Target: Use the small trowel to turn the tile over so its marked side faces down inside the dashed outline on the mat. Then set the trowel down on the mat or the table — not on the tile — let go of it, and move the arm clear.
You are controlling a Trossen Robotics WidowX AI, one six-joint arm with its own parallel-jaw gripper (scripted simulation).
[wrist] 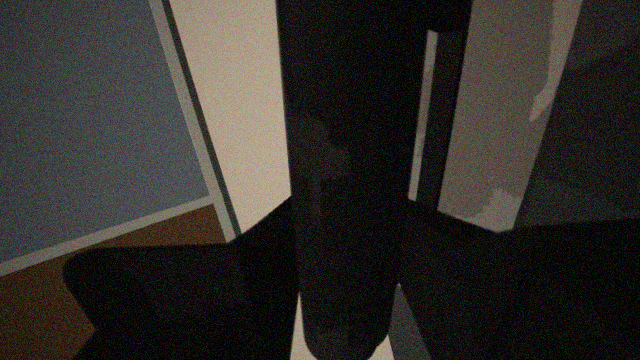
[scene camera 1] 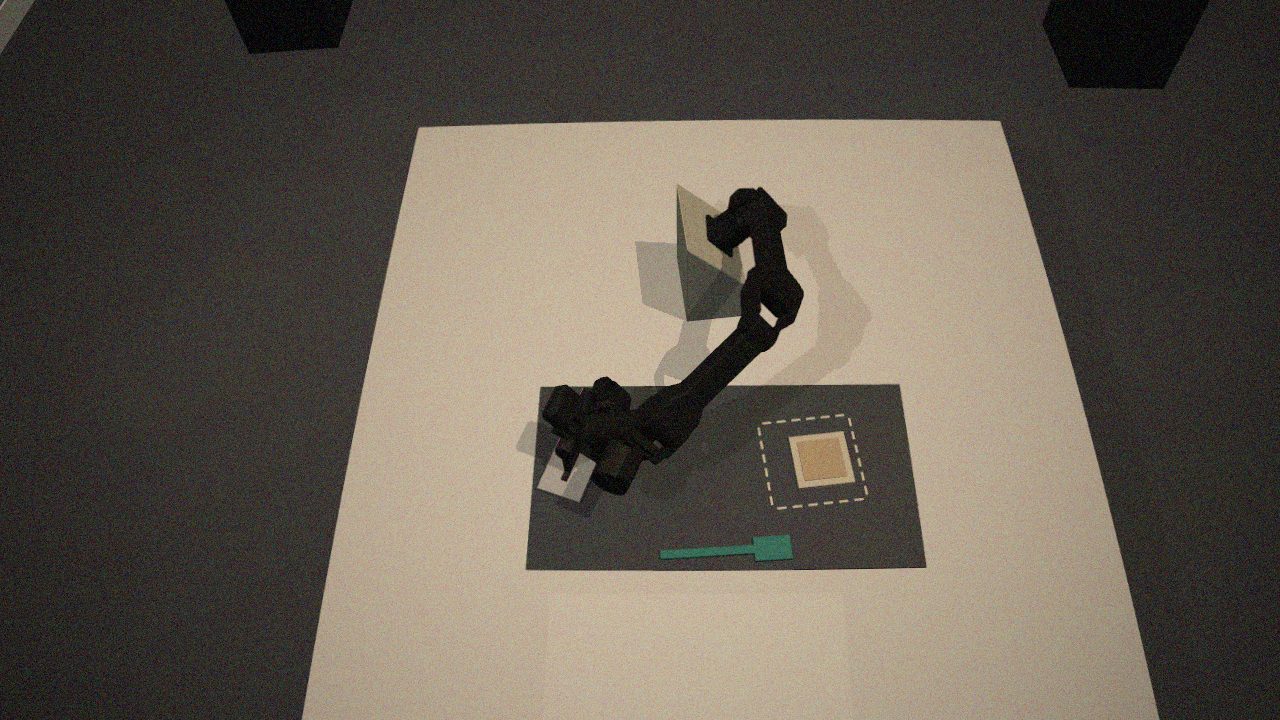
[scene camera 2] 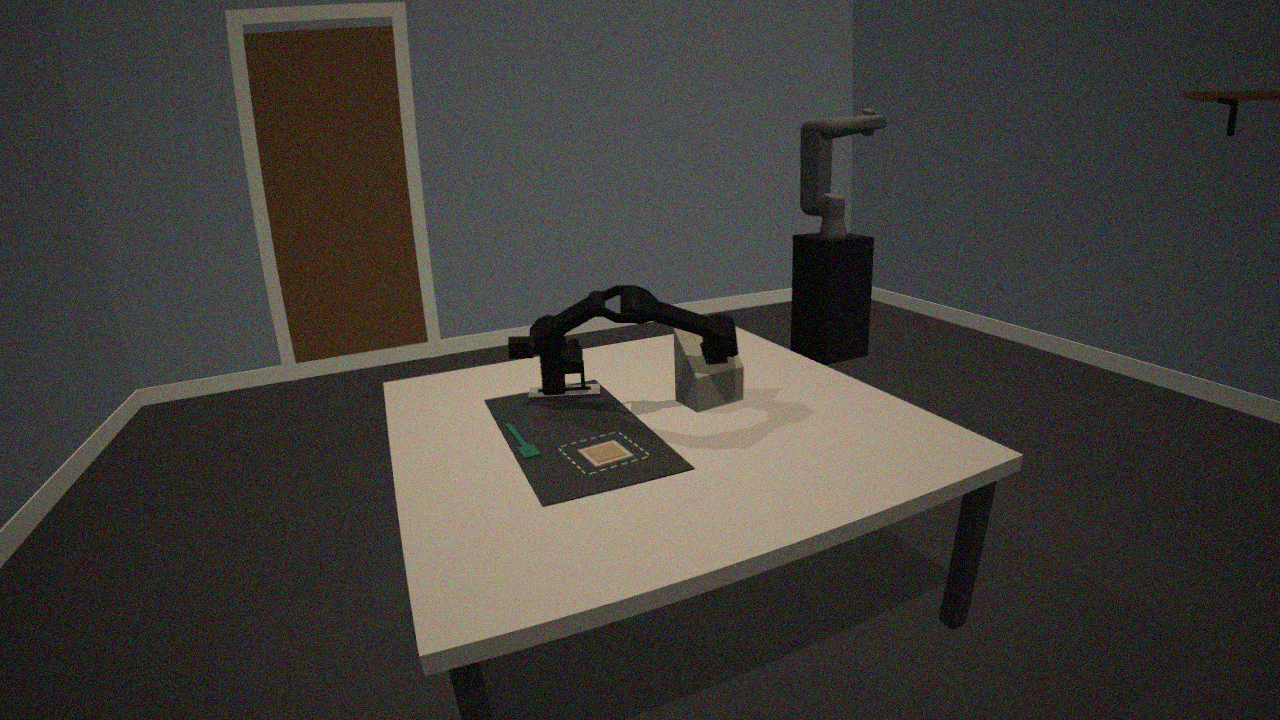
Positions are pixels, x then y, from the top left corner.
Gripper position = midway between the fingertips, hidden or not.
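The gripper appears in the wrist view (338, 198); a tile is out of frame in the wrist view. The gripper is visible in scene camera 1 (560, 435) too, and so is the tile. In scene camera 2 the tile is visible again, as is the gripper, in scene camera 2 (556, 372). On the tile, (scene camera 1: 820, 460) and (scene camera 2: 603, 451) are the same spot. On a dark mat, (wrist: 579, 174) and (scene camera 2: 562, 402) are the same spot.
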